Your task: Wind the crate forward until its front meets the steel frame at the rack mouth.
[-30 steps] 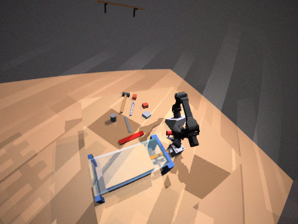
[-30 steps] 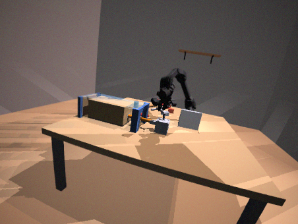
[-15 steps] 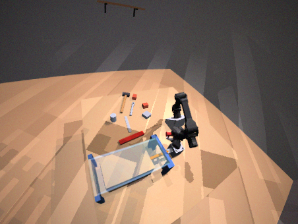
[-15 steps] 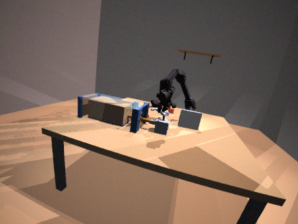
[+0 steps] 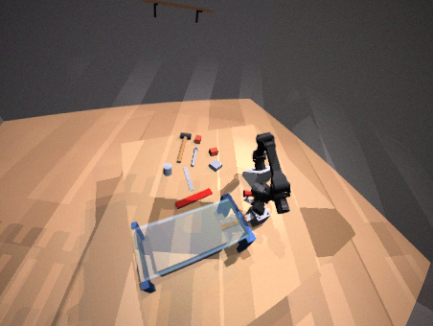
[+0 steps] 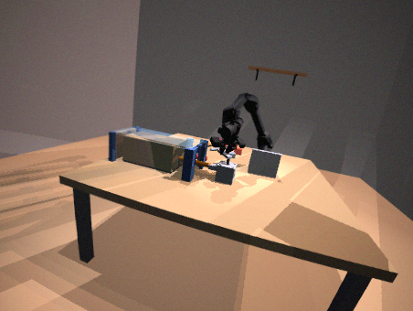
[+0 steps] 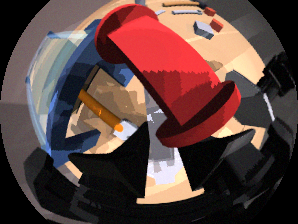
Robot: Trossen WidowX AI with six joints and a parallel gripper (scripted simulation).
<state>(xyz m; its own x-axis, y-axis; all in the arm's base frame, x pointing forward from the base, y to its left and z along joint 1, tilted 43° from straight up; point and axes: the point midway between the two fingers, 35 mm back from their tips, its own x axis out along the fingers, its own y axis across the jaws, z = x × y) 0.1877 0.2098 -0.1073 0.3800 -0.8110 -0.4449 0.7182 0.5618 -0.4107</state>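
My gripper tip is 2 cm short of the red grip, 2 cm to the left of it and 5 cm below it. Also, from my gripper tip: blue frame (11 cm ahead, 6 cm to the left, 1 cm below); then grey winch (6 cm behind, 4 cm to the left, 9 cm below); then winch handle (2 cm above).
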